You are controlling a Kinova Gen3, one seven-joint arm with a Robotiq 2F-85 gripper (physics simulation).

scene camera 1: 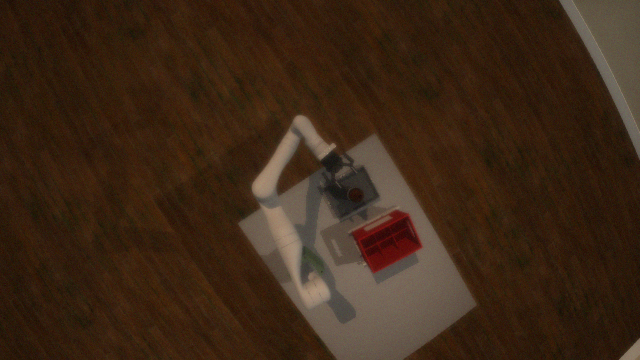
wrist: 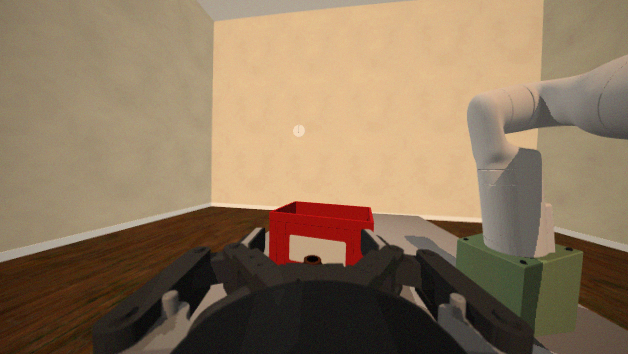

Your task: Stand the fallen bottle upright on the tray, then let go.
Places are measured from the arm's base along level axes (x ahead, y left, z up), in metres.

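Where they show: gripper, fingertip midpoint: (scene camera 1: 348,180) (wrist: 313,239); arm's base at its link origin: (scene camera 1: 305,271) (wrist: 513,245).
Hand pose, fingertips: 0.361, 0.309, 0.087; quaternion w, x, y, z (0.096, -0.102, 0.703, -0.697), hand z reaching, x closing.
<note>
Things, the pixels of their top centre, and the offset from my fingertips, as dx, dy, dz. "*": a spot on its surface instead. Level surfaces: height alone.
- brown bottle at its top centre: (wrist: 312,259) (scene camera 1: 359,196) +0.026, -0.095, -0.070
- dark grey tray at a spot on its surface: (scene camera 1: 368,184) * +0.125, -0.087, -0.224
- bottle's round brown mouth at its top centre: (wrist: 312,259) +0.026, -0.095, -0.070
- red crate at its top centre: (wrist: 324,209) (scene camera 1: 391,243) +0.063, -0.367, -0.054
- light grey table top at its surface level: dz -0.230
The brown bottle (scene camera 1: 355,194) stands upright on the dark grey tray (scene camera 1: 368,184), seen from above in the scene view. In the wrist view the bottle's round brown mouth (wrist: 312,259) shows just above the gripper's body, and the rest of it is hidden. My gripper (scene camera 1: 348,177) (wrist: 313,239) is open with nothing between its fingers. It is beside the bottle, on the arm's side, apart from it and higher up. The tray does not show in the wrist view.
A red crate (scene camera 1: 395,258) (wrist: 280,240) with compartments stands beside the tray, beyond the bottle in the wrist view. The arm's green base block (scene camera 1: 313,260) (wrist: 492,265) stands on the light grey table top (scene camera 1: 420,305).
</note>
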